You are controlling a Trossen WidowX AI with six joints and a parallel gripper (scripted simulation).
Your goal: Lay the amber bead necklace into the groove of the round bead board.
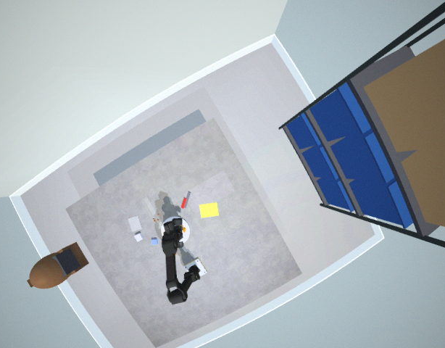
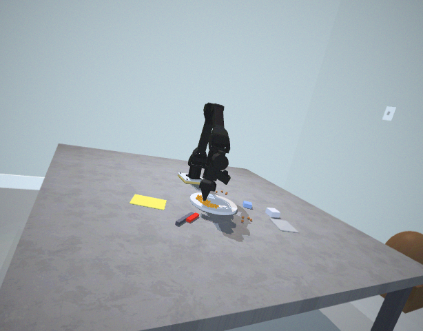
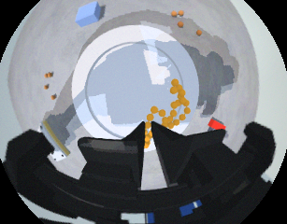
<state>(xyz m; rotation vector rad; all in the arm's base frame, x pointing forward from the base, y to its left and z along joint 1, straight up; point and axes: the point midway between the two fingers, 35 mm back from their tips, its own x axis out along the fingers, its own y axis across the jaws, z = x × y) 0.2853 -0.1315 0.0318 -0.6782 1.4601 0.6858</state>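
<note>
My gripper tip is now 10 mm short of the round white bead board, 40 mm to the right of it and 10 mm above it. From my gripper tip the other things lie so: yellow sheet 30 mm behind, 230 mm to the right, 10 mm below; blue block 50 mm ahead, 210 mm to the left, 10 mm below; grey tool 120 mm ahead, 150 mm to the right, 10 mm below.
</note>
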